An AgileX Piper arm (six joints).
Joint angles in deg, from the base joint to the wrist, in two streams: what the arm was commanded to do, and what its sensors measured. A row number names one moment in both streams.
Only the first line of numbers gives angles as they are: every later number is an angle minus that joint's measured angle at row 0.
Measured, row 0:
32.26, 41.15, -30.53, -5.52, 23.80, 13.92
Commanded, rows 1 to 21:
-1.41, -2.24, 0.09, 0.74, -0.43, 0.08
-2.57, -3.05, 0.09, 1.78, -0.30, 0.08
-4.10, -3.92, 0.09, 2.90, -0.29, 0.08
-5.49, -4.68, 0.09, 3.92, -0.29, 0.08
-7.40, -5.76, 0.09, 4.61, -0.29, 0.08
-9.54, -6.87, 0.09, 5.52, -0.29, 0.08
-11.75, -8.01, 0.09, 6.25, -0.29, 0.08
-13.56, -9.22, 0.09, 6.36, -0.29, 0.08
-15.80, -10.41, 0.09, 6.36, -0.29, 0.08
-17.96, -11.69, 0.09, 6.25, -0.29, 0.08
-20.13, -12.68, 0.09, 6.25, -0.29, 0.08
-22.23, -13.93, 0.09, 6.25, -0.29, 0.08
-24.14, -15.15, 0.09, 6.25, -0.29, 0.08
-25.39, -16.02, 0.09, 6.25, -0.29, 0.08
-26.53, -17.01, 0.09, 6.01, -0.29, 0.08
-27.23, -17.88, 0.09, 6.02, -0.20, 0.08
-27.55, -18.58, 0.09, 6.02, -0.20, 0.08
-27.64, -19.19, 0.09, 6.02, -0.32, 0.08
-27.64, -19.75, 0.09, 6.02, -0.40, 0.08
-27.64, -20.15, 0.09, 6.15, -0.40, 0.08
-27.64, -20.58, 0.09, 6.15, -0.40, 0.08
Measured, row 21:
-26.96, -18.70, 0.00, 6.11, 0.00, 0.00
